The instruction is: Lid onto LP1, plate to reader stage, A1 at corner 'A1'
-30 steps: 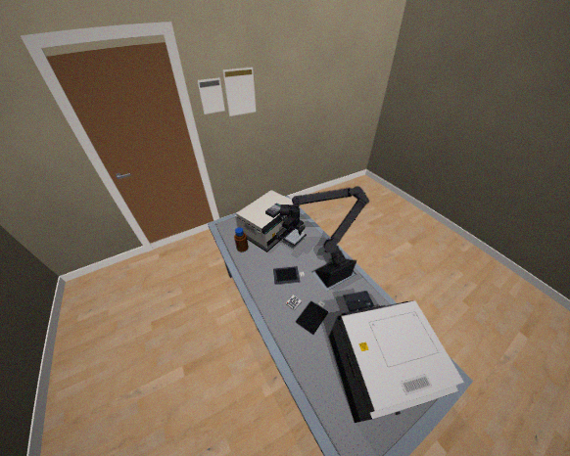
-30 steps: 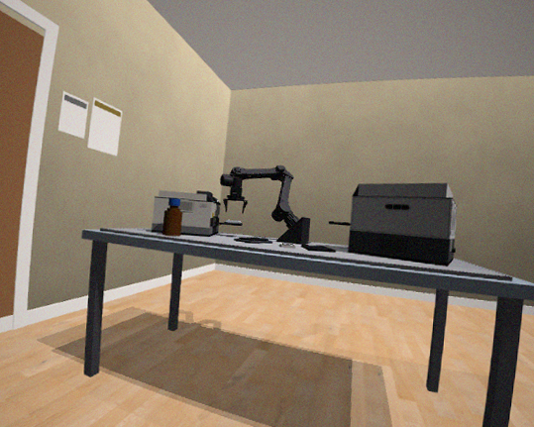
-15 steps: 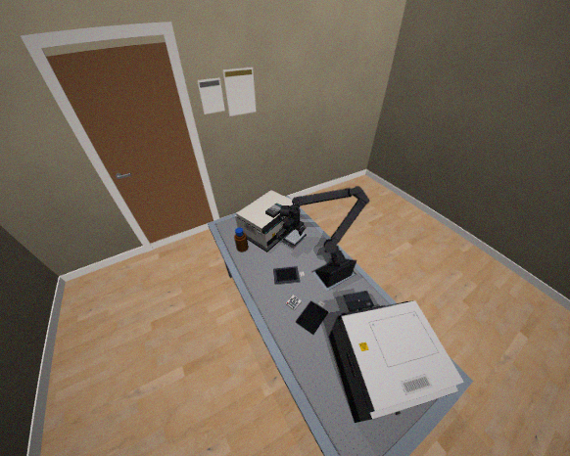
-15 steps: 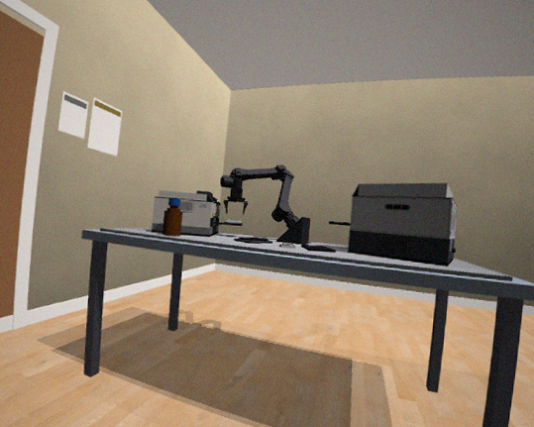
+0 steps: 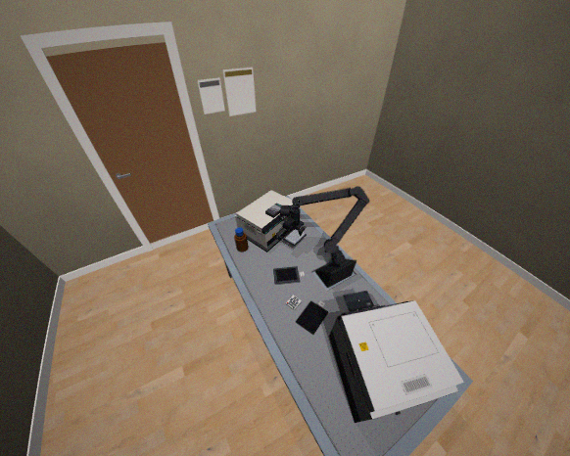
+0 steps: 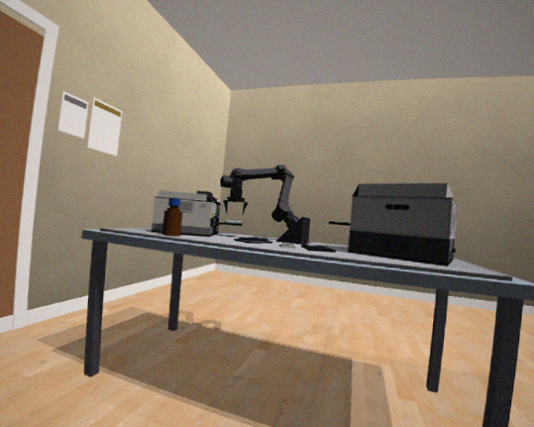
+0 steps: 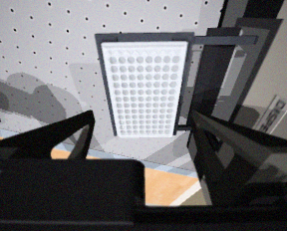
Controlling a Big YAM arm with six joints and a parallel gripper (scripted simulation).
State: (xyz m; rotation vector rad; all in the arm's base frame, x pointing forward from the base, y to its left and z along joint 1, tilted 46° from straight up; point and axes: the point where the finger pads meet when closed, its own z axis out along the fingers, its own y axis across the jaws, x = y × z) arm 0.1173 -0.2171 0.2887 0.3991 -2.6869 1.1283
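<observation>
My hand is 10 mm past the well plate, 10 mm to the left of it and 50 mm above it. Round my hand: brown capped bottle: 340 mm ahead, 180 mm to the right, 30 mm below; grey-blue LP1 pad: 200 mm ahead, 200 mm to the left, 140 mm below; dark see-through lid: 200 mm ahead, 200 mm to the left, 130 mm below.
</observation>
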